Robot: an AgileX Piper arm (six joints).
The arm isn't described. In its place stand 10 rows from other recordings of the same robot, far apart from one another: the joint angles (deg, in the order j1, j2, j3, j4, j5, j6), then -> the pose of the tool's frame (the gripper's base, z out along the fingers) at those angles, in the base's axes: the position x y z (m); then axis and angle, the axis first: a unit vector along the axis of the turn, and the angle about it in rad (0 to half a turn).
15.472 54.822 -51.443 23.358 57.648 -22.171 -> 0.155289, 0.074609, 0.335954, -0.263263, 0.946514, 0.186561, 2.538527
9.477 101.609 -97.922 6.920 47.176 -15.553 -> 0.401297, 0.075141, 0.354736, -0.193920, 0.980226, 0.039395, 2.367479
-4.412 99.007 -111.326 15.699 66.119 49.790 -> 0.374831, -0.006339, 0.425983, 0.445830, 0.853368, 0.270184, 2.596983
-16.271 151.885 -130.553 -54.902 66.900 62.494 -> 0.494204, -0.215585, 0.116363, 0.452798, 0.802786, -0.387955, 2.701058
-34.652 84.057 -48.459 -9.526 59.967 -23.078 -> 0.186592, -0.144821, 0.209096, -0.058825, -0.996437, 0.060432, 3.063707
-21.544 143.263 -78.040 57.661 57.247 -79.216 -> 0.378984, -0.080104, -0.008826, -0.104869, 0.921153, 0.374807, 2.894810
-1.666 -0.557 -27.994 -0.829 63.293 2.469 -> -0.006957, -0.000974, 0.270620, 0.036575, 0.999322, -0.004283, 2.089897
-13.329 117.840 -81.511 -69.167 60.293 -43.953 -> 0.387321, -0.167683, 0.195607, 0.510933, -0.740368, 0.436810, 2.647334
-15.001 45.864 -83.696 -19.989 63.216 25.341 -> 0.072004, -0.048045, 0.511039, 0.368704, 0.917797, -0.147327, 1.915555
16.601 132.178 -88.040 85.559 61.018 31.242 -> 0.415175, 0.206594, 0.132503, -0.491200, -0.706500, -0.509491, 2.558249
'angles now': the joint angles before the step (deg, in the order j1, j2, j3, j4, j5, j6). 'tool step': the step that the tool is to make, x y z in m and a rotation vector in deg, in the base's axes. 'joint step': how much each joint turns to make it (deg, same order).
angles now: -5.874, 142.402, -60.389, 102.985, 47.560, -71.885
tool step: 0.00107, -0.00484, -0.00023, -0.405, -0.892, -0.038
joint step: -0.770, 0.107, -0.195, -0.005, 0.060, -1.153
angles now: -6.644, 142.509, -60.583, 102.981, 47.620, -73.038
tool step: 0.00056, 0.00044, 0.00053, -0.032, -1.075, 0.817
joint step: 0.001, 0.047, -0.114, 0.055, 0.494, -1.236
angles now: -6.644, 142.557, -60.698, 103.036, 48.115, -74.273
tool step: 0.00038, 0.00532, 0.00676, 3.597, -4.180, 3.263
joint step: 0.000, 0.009, -0.066, -0.188, 5.399, -3.268
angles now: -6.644, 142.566, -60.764, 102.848, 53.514, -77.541
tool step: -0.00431, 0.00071, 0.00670, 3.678, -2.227, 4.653
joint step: -0.885, -0.147, 0.000, -4.072, 5.301, -0.753
